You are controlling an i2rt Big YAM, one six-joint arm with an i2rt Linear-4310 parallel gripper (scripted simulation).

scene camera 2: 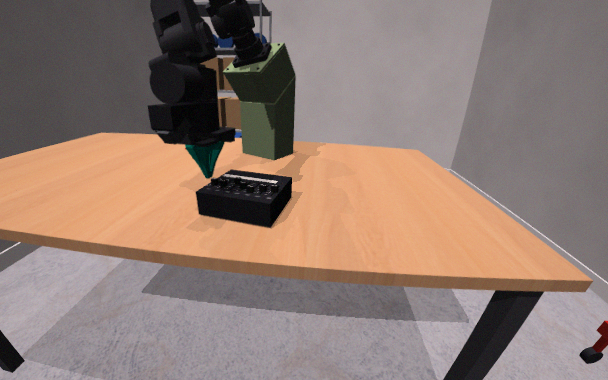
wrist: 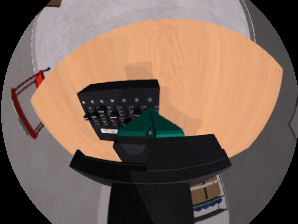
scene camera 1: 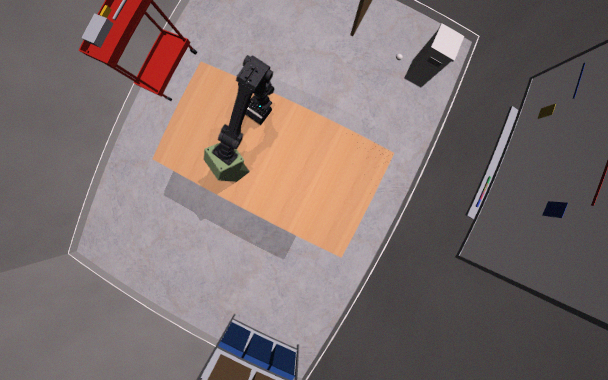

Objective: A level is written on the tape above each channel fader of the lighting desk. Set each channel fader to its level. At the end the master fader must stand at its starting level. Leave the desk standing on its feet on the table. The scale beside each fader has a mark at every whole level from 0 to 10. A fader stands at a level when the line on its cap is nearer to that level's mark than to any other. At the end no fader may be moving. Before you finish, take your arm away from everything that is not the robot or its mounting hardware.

Labels:
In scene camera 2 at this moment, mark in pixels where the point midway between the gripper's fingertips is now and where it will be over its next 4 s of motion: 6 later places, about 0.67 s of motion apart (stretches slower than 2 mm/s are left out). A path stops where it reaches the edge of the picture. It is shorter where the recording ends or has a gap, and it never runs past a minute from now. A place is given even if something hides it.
My gripper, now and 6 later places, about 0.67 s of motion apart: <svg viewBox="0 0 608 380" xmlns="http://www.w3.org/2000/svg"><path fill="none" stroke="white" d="M209 177L210 179L211 182L211 182L213 170L211 164L268 166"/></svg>

